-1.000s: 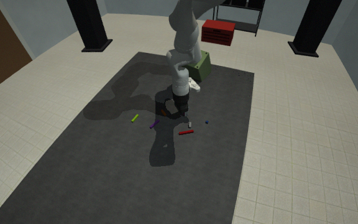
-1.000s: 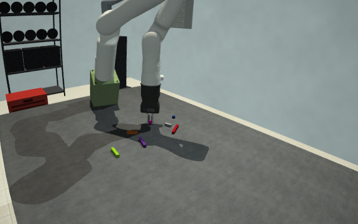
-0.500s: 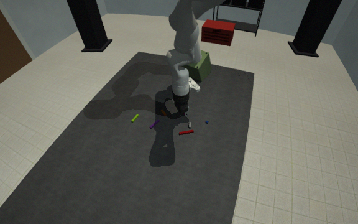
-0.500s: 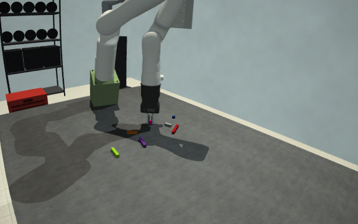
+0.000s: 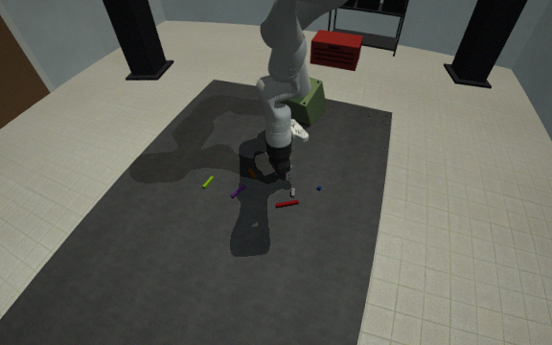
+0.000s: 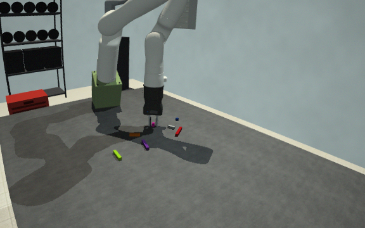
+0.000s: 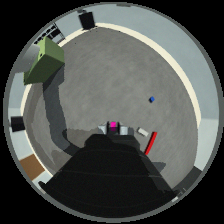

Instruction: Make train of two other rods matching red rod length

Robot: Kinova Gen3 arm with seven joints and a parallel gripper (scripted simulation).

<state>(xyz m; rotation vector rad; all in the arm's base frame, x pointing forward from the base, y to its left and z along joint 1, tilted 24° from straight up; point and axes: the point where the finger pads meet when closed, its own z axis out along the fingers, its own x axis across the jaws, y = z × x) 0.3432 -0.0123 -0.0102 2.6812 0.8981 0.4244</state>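
Now: the magenta rod 10 mm below my hand. The rest, counted from my hand: grey rod: 70 mm ahead, 30 mm to the left, 10 mm below; orange rod: 120 mm to the right, 10 mm below, 10 mm ahead; red rod: 120 mm ahead, 20 mm to the left, 10 mm below.
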